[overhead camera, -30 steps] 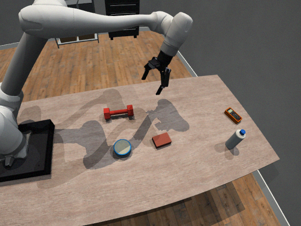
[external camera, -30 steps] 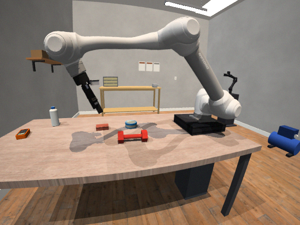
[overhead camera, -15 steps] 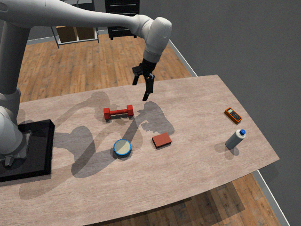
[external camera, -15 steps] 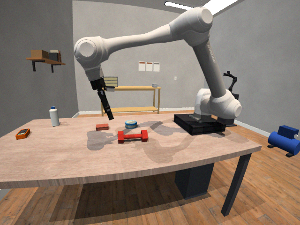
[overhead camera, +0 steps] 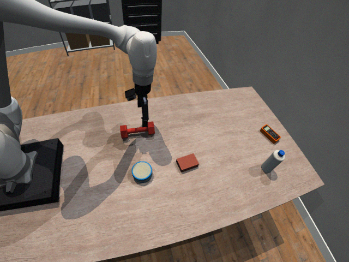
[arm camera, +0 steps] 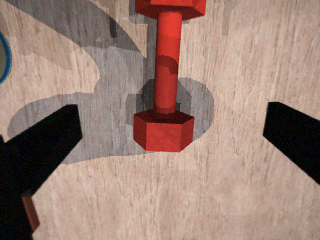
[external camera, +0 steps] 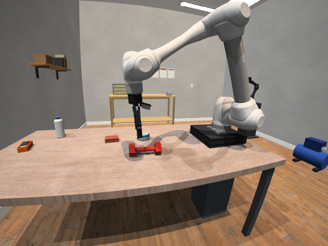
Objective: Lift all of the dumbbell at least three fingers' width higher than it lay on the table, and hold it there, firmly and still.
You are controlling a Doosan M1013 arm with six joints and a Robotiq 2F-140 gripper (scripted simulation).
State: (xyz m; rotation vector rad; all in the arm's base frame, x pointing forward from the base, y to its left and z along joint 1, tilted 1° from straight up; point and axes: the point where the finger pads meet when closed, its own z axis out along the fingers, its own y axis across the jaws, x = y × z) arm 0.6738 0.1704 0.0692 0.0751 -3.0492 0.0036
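Right now the red dumbbell is 4 cm behind my hand and 12 cm below it. Also, from my hand: round blue-rimmed tin 5 cm behind, 26 cm to the right, 13 cm below; then white bottle 63 cm ahead, 38 cm to the right, 7 cm below.
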